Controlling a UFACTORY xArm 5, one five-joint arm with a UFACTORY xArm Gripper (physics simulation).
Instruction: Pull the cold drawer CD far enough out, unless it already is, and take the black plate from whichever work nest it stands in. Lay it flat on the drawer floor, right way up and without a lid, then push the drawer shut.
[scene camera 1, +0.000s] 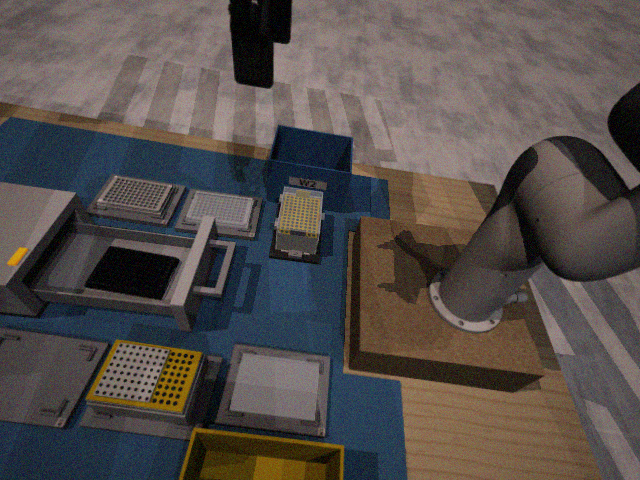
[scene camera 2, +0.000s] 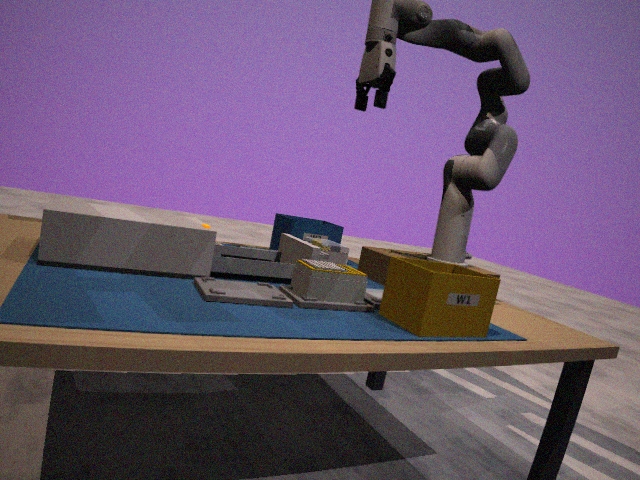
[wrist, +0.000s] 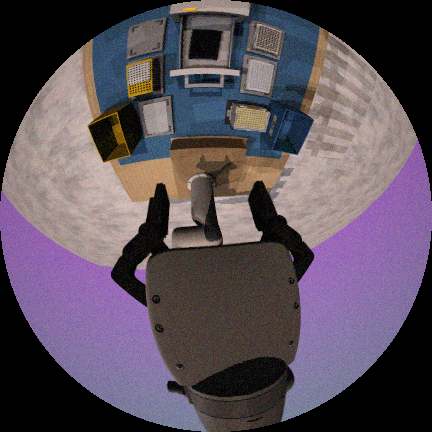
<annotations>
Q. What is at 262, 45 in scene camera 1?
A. The gripper.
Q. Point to the gripper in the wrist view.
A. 209, 190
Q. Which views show the yellow-topped tip rack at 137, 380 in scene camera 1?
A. Scene camera 1, scene camera 2 and the wrist view: all of them.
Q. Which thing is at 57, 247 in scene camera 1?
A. A cold drawer CD.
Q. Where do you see the gripper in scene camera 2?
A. At 369, 108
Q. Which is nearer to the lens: the black plate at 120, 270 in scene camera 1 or the white plate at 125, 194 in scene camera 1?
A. The black plate.
</annotations>
